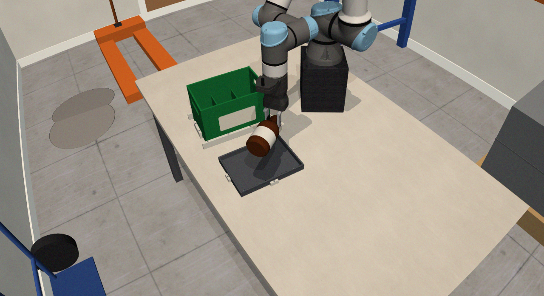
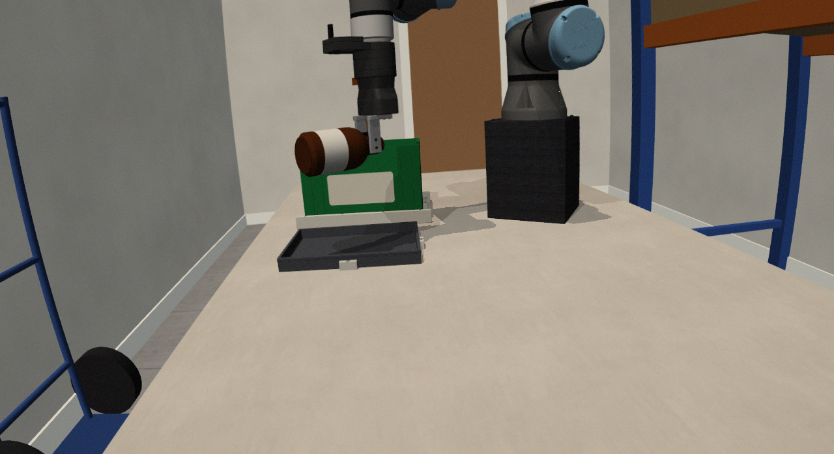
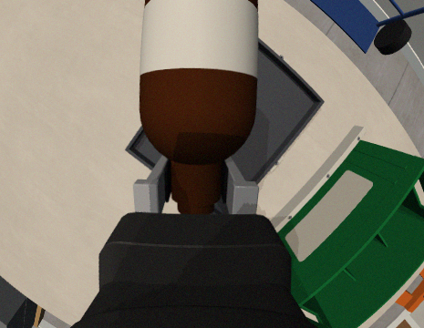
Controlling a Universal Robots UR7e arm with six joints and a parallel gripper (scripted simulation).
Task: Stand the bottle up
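The brown bottle lies 5 cm ahead of my hand, 2 cm to the left of it and 1 cm below it. From my hand the other things lie so: green crate (30 cm to the right, 12 cm below, 3 cm behind); then tray (19 cm below, 4 cm ahead, 3 cm to the right).
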